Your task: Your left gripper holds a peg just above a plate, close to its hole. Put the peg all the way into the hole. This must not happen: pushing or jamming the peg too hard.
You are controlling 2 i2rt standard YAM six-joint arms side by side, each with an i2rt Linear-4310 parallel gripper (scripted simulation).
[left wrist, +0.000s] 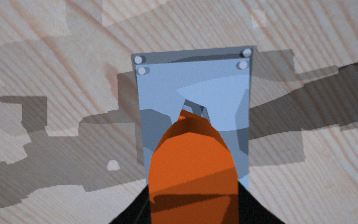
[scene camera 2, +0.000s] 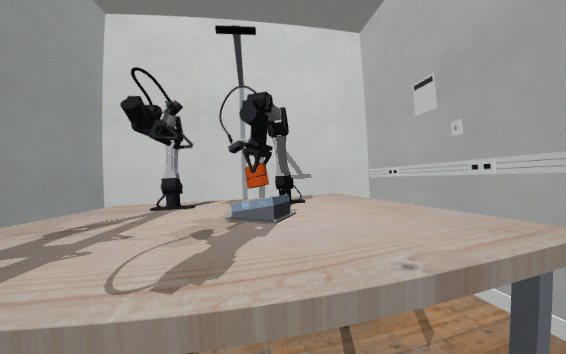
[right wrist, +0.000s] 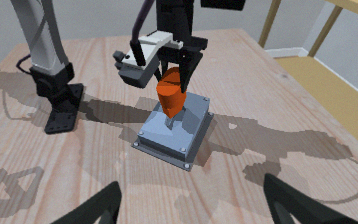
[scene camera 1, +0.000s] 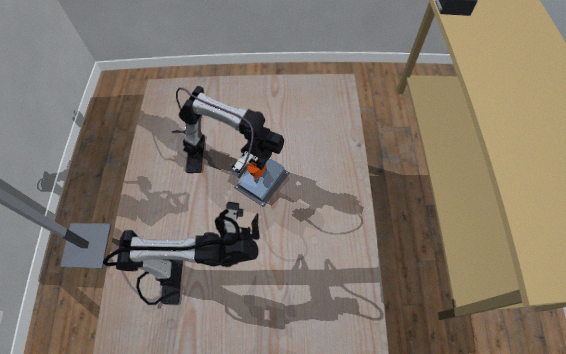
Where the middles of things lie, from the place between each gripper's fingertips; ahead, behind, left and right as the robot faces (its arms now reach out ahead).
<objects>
The blue-grey plate [scene camera 1: 260, 186] lies 12 cm below my left hand, 1 cm to the left of it and 1 cm ahead of it. The rest, counted from my left hand: orange peg [right wrist: 171, 98] 2 cm below.
I see my right gripper [scene camera 2: 186, 142] 1 cm short of the orange peg, 25 cm to the right of it and 13 cm above it. Also, from my right hand: blue-grey plate: 2 cm ahead, 26 cm to the left, 23 cm below.
</objects>
